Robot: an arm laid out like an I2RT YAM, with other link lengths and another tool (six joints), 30 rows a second.
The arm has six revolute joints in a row. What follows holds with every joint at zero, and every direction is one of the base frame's. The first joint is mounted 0.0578 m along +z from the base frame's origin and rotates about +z. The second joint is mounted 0.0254 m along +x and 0.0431 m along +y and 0.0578 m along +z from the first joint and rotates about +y. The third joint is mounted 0.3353 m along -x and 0.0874 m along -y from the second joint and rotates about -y. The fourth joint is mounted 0.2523 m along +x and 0.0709 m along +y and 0.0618 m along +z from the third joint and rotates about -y. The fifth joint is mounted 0.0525 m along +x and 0.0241 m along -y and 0.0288 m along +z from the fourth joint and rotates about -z. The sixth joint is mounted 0.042 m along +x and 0.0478 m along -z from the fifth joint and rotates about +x. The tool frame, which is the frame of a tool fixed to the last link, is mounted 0.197 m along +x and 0.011 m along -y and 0.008 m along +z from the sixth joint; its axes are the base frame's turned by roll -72, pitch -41 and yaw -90 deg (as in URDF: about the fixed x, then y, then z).
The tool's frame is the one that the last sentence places.
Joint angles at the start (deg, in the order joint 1, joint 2, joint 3, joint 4, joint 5, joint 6):
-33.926 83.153 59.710 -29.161 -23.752 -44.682
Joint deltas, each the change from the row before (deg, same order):
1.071 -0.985 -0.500 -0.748 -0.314 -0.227
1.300 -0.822 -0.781 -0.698 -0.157 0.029
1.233 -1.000 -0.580 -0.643 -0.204 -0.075
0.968 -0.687 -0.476 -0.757 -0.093 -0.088
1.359 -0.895 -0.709 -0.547 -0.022 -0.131
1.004 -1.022 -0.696 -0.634 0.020 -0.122
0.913 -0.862 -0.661 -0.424 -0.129 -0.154
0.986 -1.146 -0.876 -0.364 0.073 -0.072
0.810 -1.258 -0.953 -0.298 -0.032 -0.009
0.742 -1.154 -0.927 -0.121 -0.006 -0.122
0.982 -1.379 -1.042 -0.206 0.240 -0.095
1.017 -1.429 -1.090 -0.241 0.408 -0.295
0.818 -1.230 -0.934 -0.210 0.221 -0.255
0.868 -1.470 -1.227 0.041 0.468 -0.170
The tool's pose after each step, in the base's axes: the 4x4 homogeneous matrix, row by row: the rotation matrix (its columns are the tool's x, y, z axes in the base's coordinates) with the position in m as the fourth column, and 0 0 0 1 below. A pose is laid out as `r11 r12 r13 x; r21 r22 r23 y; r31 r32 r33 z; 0 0 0 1`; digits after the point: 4 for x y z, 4 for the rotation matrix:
0.6474 -0.1077 0.7545 0.3855; -0.4957 -0.8115 0.3094 -0.1323; 0.5789 -0.5743 -0.5788 0.1864; 0 0 0 1
0.6641 -0.0933 0.7418 0.3824; -0.4847 -0.8091 0.3322 -0.1191; 0.5692 -0.5802 -0.5825 0.1843; 0 0 0 1
0.6768 -0.0744 0.7324 0.3796; -0.4703 -0.8091 0.3524 -0.1069; 0.5664 -0.5829 -0.5826 0.1849; 0 0 0 1
0.6899 -0.0634 0.7212 0.3763; -0.4600 -0.8076 0.3690 -0.0972; 0.5590 -0.5863 -0.5863 0.1838; 0 0 0 1
0.7043 -0.0457 0.7084 0.3729; -0.4431 -0.8079 0.3884 -0.0851; 0.5546 -0.5875 -0.5893 0.1827; 0 0 0 1
0.7151 -0.0332 0.6982 0.3682; -0.4302 -0.8082 0.4022 -0.0755; 0.5510 -0.5880 -0.5922 0.1821; 0 0 0 1
0.7245 -0.0190 0.6890 0.3644; -0.4172 -0.8077 0.4165 -0.0666; 0.5486 -0.5892 -0.5931 0.1816; 0 0 0 1
0.7326 -0.0059 0.6806 0.3593; -0.4040 -0.8086 0.4278 -0.0577; 0.5478 -0.5884 -0.5948 0.1808; 0 0 0 1
0.7382 0.0061 0.6745 0.3538; -0.3934 -0.8084 0.4379 -0.0497; 0.5479 -0.5886 -0.5944 0.1804; 0 0 0 1
0.7428 0.0191 0.6693 0.3490; -0.3815 -0.8094 0.4464 -0.0427; 0.5503 -0.5869 -0.5939 0.1798; 0 0 0 1
0.7482 0.0327 0.6627 0.3431; -0.3667 -0.8120 0.4540 -0.0349; 0.5530 -0.5827 -0.5955 0.1790; 0 0 0 1
0.7542 0.0471 0.6549 0.3366; -0.3484 -0.8167 0.4600 -0.0277; 0.5566 -0.5751 -0.5996 0.1775; 0 0 0 1
0.7589 0.0603 0.6485 0.3310; -0.3332 -0.8195 0.4662 -0.0214; 0.5595 -0.5699 -0.6018 0.1763; 0 0 0 1
0.7613 0.0724 0.6443 0.3247; -0.3181 -0.8242 0.4685 -0.0159; 0.5650 -0.5616 -0.6045 0.1744; 0 0 0 1

